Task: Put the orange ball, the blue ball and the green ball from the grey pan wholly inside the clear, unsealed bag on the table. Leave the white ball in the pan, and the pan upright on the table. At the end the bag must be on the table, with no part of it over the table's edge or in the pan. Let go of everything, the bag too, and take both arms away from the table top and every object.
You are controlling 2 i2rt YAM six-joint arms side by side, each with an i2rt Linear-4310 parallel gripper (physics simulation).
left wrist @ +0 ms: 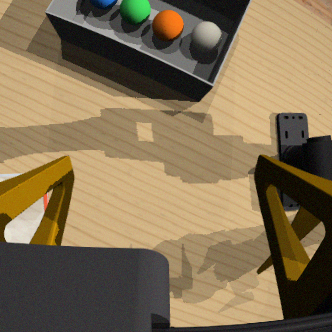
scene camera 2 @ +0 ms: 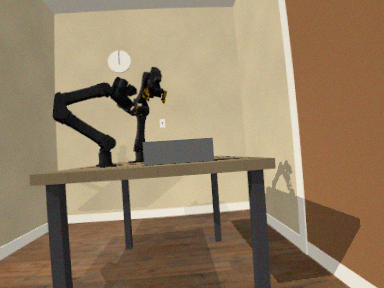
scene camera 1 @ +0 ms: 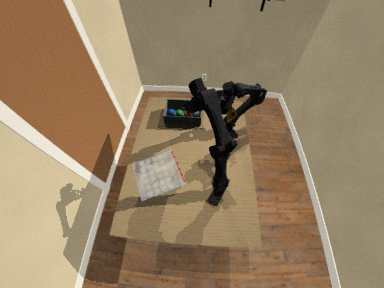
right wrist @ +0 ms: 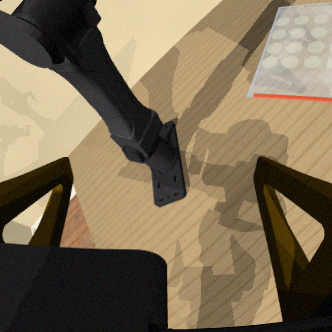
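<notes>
The grey pan (scene camera 1: 182, 122) (scene camera 2: 178, 151) (left wrist: 125, 61) stands upright on the table. In it the blue ball (scene camera 1: 172, 111) (left wrist: 103, 2), green ball (scene camera 1: 180, 112) (left wrist: 135, 10), orange ball (scene camera 1: 187, 113) (left wrist: 168, 25) and white ball (left wrist: 206, 36) lie in a row. The clear bag (scene camera 1: 159, 175) (right wrist: 300, 50) lies flat on the table with a red strip along one edge; part shows in the left wrist view. My left gripper (scene camera 2: 155, 96) (left wrist: 163, 165) is open and empty, high above the table. My right gripper is open and empty, raised above the table.
The left arm's base (scene camera 1: 216, 195) (right wrist: 171, 192) and the right arm's base (scene camera 2: 106, 160) (left wrist: 292, 125) stand on the table (scene camera 2: 245, 165). In scene camera 1 the left arm's upper links reach beside the pan and partly cover its right end. Arm shadows cross the table top.
</notes>
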